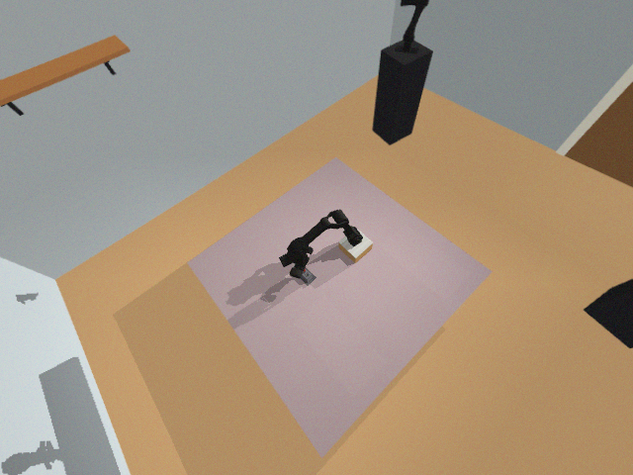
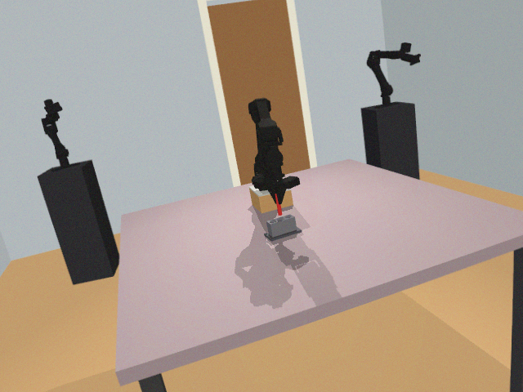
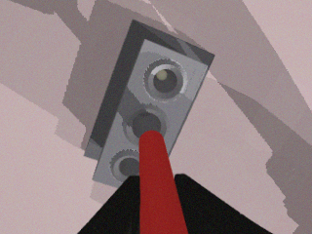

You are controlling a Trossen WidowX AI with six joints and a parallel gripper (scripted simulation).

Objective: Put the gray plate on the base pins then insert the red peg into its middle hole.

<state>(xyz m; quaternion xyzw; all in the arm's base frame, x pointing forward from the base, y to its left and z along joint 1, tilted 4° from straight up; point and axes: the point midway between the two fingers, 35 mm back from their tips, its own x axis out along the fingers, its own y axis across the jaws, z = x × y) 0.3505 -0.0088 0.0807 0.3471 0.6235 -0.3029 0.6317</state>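
My gripper tip is now 7 cm above the gray plate. The rest, counted from my gripper tip: dark base: 11 cm below; red peg: right at my gripper tip.
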